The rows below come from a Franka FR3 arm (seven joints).
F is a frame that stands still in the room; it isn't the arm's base.
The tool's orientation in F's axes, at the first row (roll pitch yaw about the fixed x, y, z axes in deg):
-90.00 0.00 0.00
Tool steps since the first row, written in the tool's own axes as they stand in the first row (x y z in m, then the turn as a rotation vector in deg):
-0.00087 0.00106 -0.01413 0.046 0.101 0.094
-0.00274 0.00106 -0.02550 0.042 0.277 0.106
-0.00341 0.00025 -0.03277 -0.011 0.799 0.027
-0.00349 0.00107 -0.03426 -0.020 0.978 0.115
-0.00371 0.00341 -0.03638 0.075 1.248 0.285
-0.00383 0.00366 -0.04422 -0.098 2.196 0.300
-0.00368 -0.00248 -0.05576 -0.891 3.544 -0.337
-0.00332 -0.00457 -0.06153 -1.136 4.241 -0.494
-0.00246 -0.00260 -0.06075 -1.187 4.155 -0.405
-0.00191 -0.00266 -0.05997 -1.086 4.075 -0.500
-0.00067 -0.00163 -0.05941 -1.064 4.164 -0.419
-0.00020 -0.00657 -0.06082 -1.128 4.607 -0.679
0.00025 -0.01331 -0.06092 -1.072 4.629 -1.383
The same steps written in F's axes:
-0.00087 -0.01413 -0.00106 0.046 0.094 -0.101
-0.00274 -0.02550 -0.00106 0.042 0.106 -0.277
-0.00341 -0.03277 -0.00025 -0.011 0.027 -0.799
-0.00349 -0.03426 -0.00107 -0.020 0.115 -0.978
-0.00371 -0.03638 -0.00341 0.075 0.285 -1.248
-0.00383 -0.04422 -0.00366 -0.098 0.300 -2.196
-0.00368 -0.05576 0.00248 -0.891 -0.337 -3.544
-0.00332 -0.06153 0.00457 -1.136 -0.494 -4.241
-0.00246 -0.06075 0.00260 -1.187 -0.405 -4.155
-0.00191 -0.05997 0.00266 -1.086 -0.500 -4.075
-0.00067 -0.05941 0.00163 -1.064 -0.419 -4.164
-0.00020 -0.06082 0.00657 -1.128 -0.679 -4.607
0.00025 -0.06092 0.01331 -1.072 -1.383 -4.629

